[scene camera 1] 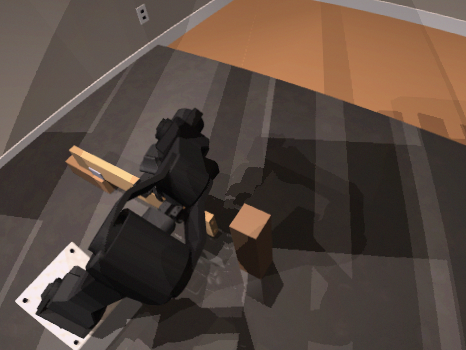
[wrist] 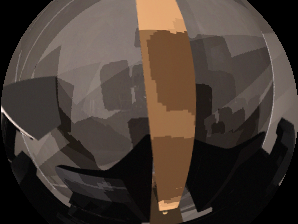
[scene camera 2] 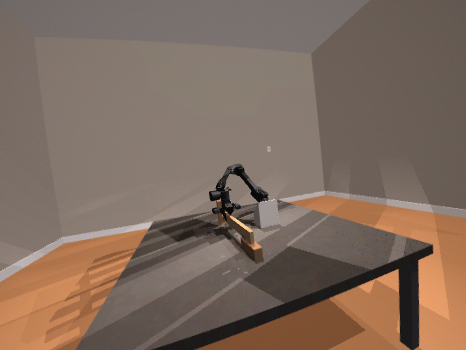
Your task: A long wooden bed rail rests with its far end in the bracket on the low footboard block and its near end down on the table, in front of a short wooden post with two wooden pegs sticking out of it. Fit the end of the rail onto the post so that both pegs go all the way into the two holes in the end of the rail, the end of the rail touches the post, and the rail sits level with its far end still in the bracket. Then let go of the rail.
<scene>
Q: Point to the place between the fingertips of the gripper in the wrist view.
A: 160,137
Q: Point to a long wooden rail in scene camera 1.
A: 118,177
</scene>
